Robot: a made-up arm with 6 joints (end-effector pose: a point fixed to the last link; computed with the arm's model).
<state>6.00 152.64 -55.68 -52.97 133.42 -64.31</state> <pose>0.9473 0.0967 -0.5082 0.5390 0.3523 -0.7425 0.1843</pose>
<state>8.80 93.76 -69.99 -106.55 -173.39 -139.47</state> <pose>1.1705 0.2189 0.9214 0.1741 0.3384 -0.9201 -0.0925</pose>
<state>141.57 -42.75 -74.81 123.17 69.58 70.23</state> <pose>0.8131 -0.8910 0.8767 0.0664 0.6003 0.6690 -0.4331</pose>
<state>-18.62 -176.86 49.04 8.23 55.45 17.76</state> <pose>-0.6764 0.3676 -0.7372 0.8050 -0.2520 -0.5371 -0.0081</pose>
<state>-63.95 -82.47 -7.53 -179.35 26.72 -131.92</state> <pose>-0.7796 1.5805 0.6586 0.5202 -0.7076 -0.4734 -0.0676</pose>
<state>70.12 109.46 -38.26 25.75 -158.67 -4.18</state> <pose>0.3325 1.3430 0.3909 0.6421 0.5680 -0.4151 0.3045</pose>
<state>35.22 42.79 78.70 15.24 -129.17 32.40</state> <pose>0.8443 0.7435 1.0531 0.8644 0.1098 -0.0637 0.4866</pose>
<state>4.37 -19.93 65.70 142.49 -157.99 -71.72</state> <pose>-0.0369 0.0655 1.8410 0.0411 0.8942 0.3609 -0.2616</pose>
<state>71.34 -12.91 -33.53 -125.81 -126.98 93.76</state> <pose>-0.3117 -0.4575 1.9549 0.6769 -0.6529 -0.3342 -0.0622</pose>
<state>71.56 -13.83 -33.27 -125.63 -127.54 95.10</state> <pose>-0.3155 -0.4775 1.9468 0.6771 -0.6554 -0.3296 -0.0577</pose>
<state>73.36 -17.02 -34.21 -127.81 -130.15 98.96</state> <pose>-0.3157 -0.5641 1.9049 0.6915 -0.6540 -0.3024 -0.0517</pose>
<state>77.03 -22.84 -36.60 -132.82 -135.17 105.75</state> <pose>-0.2951 -0.7219 1.8111 0.7245 -0.6434 -0.2450 -0.0333</pose>
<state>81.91 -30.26 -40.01 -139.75 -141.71 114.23</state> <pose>-0.2349 -0.9062 1.6641 0.7681 -0.6186 -0.1651 0.0132</pose>
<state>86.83 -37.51 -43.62 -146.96 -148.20 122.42</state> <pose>-0.1439 -1.0564 1.4937 0.8032 -0.5833 -0.0842 0.0870</pose>
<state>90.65 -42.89 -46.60 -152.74 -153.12 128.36</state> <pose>-0.0586 -1.1428 1.3510 0.8193 -0.5499 -0.0250 0.1603</pose>
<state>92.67 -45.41 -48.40 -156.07 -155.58 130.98</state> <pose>-0.0104 -1.1743 1.2767 0.8232 -0.5303 0.0038 0.2026</pose>
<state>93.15 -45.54 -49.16 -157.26 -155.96 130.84</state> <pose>0.0008 -1.1754 1.2657 0.8249 -0.5247 0.0091 0.2102</pose>
